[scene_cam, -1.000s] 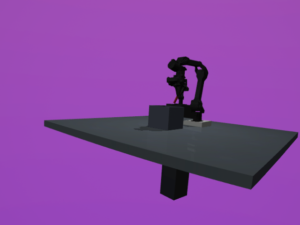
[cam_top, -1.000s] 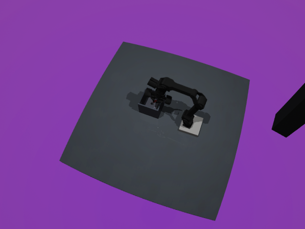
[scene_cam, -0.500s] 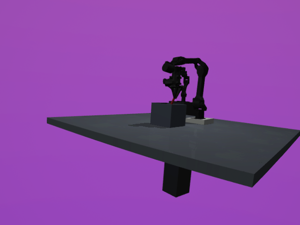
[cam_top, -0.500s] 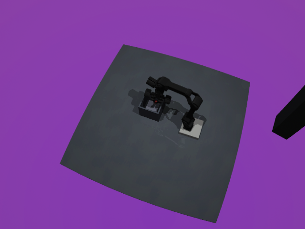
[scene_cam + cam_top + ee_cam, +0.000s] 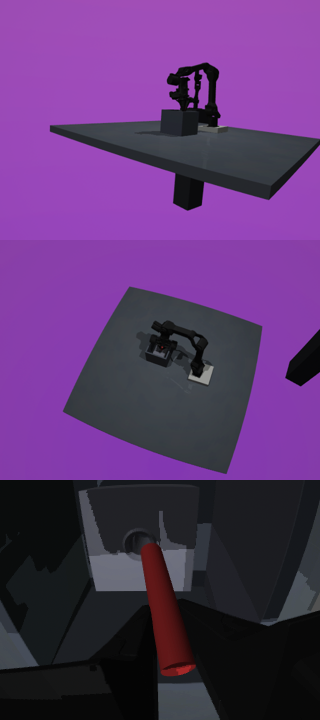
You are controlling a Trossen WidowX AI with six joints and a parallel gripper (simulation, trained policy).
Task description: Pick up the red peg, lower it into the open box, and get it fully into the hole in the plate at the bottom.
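The red peg is 10 mm to the right of my gripper tip. The rest, counted from my gripper tip: grey plate (80 mm below, 20 mm ahead, 10 mm to the right).
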